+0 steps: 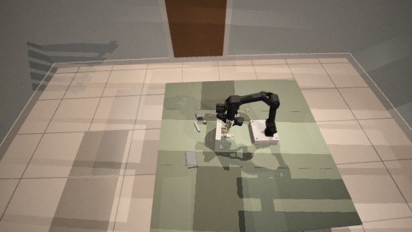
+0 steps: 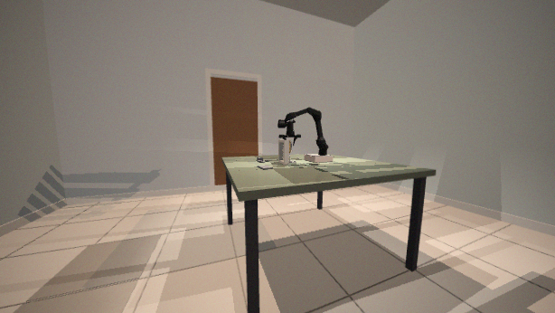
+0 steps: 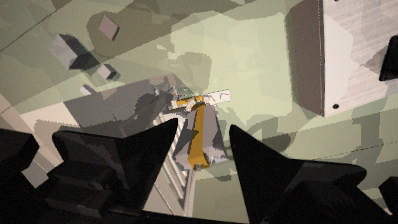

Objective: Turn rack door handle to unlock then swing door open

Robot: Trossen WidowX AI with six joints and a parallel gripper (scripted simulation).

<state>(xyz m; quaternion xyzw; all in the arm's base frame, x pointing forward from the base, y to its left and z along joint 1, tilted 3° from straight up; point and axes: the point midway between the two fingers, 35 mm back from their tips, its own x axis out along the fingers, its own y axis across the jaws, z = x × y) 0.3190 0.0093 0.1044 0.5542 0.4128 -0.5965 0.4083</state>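
Right now my gripper tip is 1 cm to the right of the door handle and 3 cm above it. The rest, counted from my gripper tip: flat grey slab 25 cm ahead, 24 cm to the left, 13 cm below; grey block 24 cm ahead, 14 cm to the right, 12 cm below; short bar 25 cm ahead, 4 cm to the right, 13 cm below.
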